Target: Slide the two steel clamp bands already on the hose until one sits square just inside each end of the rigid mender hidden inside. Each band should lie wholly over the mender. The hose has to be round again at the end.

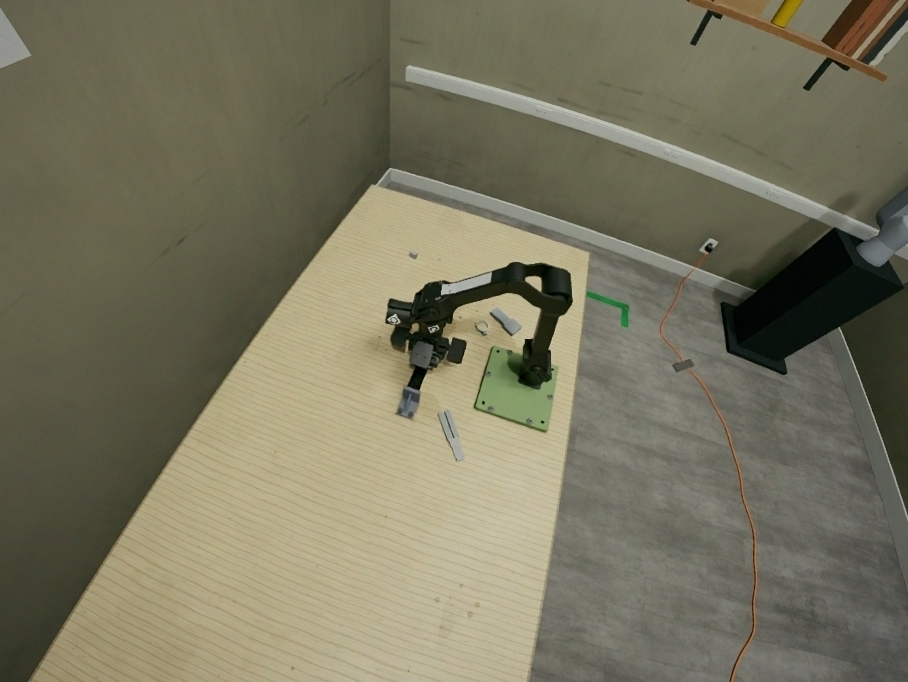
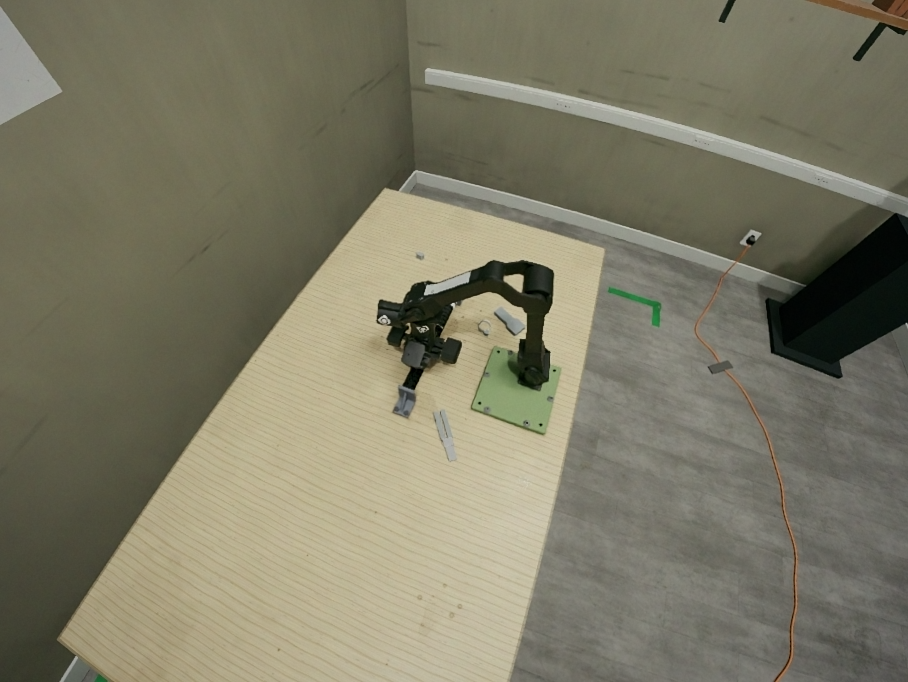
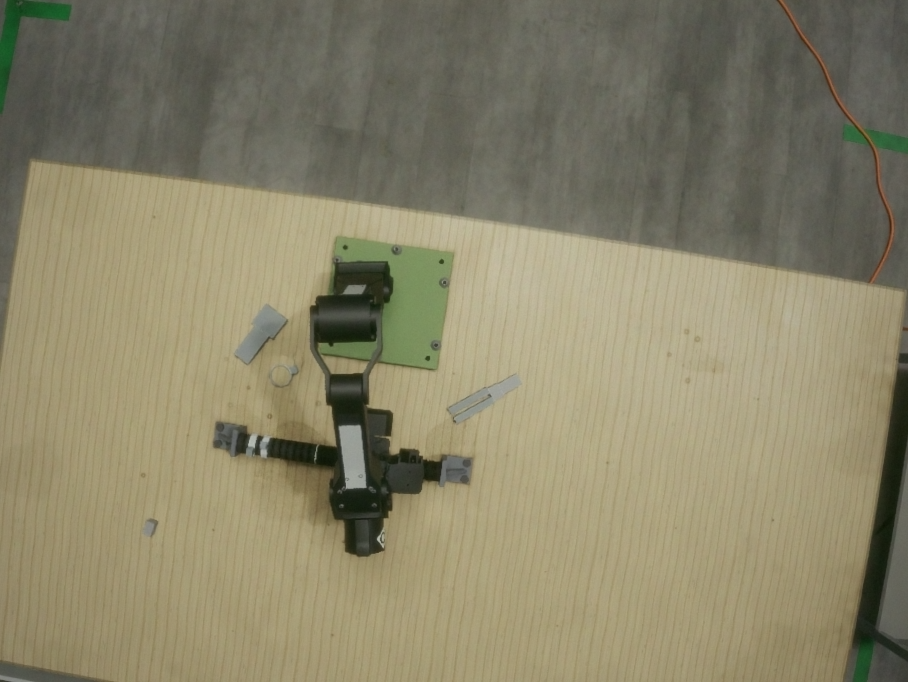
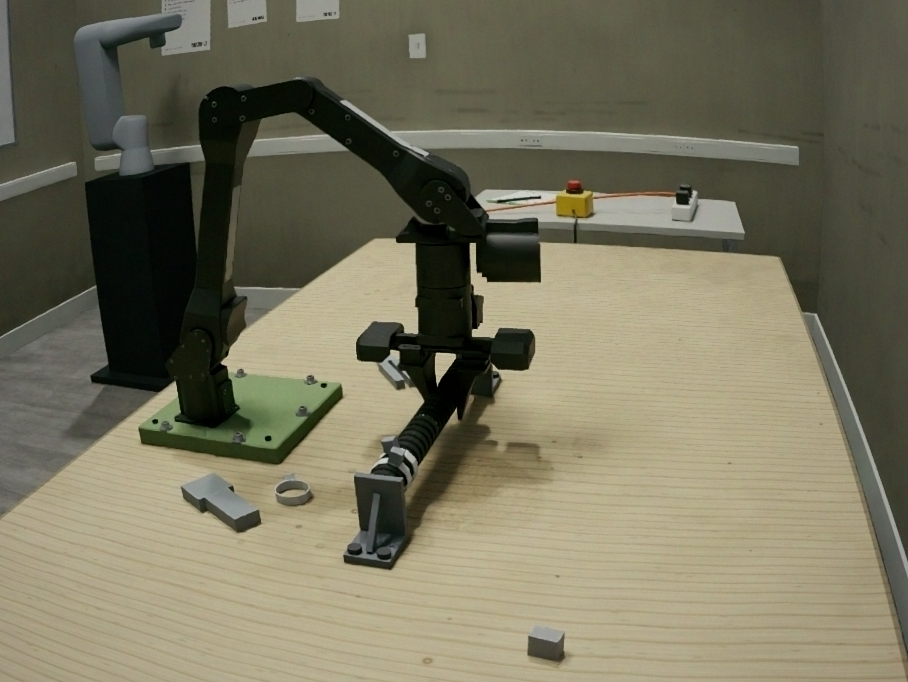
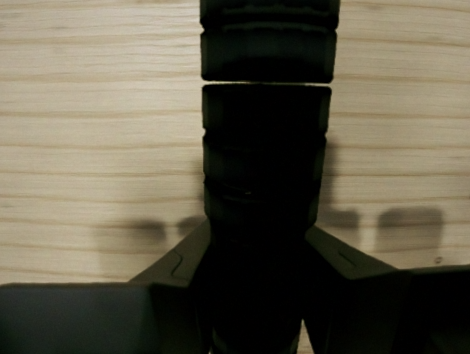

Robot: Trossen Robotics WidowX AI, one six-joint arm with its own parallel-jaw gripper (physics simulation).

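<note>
The black ribbed hose (image 1: 416, 378) (image 3: 293, 450) (image 4: 419, 434) (image 5: 267, 107) is held above the table between two grey end brackets (image 3: 229, 438) (image 4: 378, 513). Two bright steel bands sit close together near one bracket: the outer band (image 3: 252, 444) and the inner band (image 3: 264, 446). A thin pale line crosses the hose farther inward. My gripper (image 4: 446, 408) (image 5: 250, 223) is shut on the hose, one finger against each side, well away from both bands. The hose between the fingers is dark, so its roundness there is unclear. The mender is hidden.
The green base plate (image 1: 506, 396) (image 3: 418, 315) carries the arm. A loose ring with a tab (image 3: 270, 375) (image 4: 293, 501) and a stepped grey piece (image 3: 255, 341) (image 4: 220, 502) lie near the band end. A forked grey piece (image 1: 457, 446) (image 3: 505, 386) and a small block (image 3: 149, 527) (image 4: 546, 643) also lie there.
</note>
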